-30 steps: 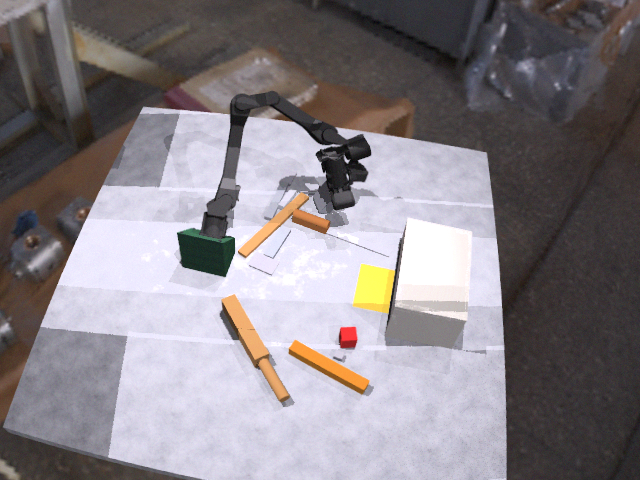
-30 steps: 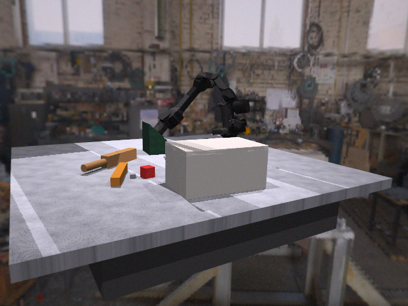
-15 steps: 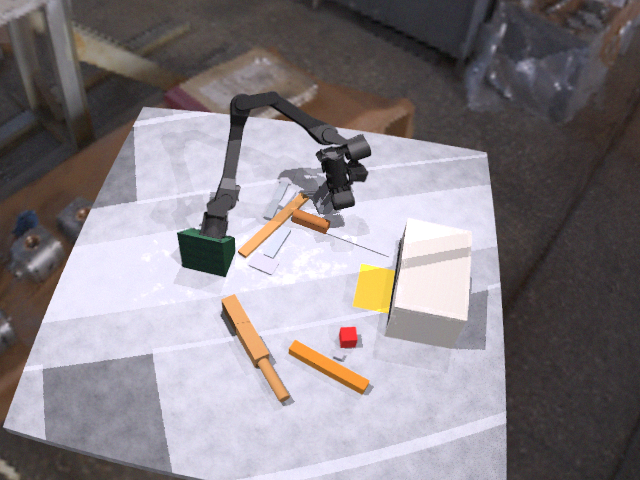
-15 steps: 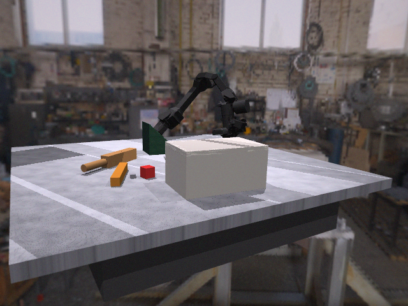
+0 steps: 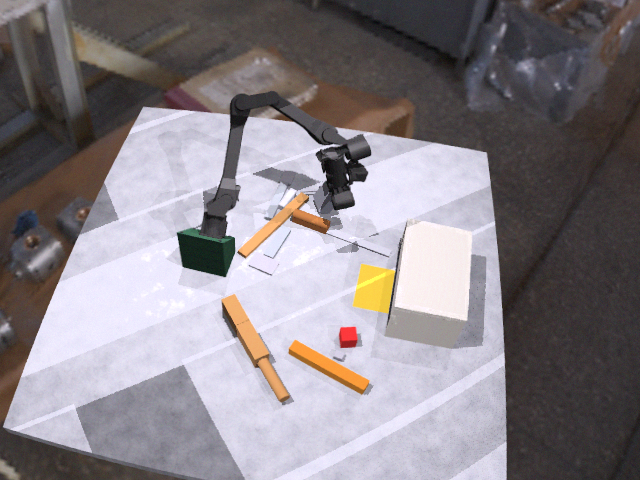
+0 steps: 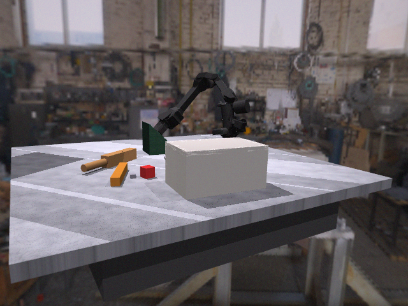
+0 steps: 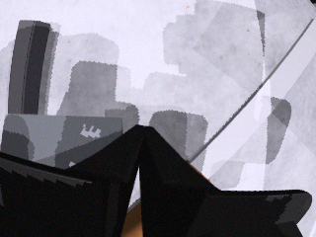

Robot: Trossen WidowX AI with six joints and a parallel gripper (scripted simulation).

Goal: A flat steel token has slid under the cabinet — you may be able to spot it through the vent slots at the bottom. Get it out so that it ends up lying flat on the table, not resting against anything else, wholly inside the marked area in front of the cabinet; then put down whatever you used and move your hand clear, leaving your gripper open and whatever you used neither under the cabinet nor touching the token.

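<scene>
The grey block is 40 mm behind my gripper tip, 30 mm to the left of it and 20 mm below it. Also, from my gripper tip: flat grey token: 300 mm ahead, 240 mm to the right, 50 mm below; then small dark tool: 60 mm behind, 80 mm to the left, 50 mm below; then flat orange stick: 180 mm behind, 80 mm to the right, 50 mm below.
</scene>
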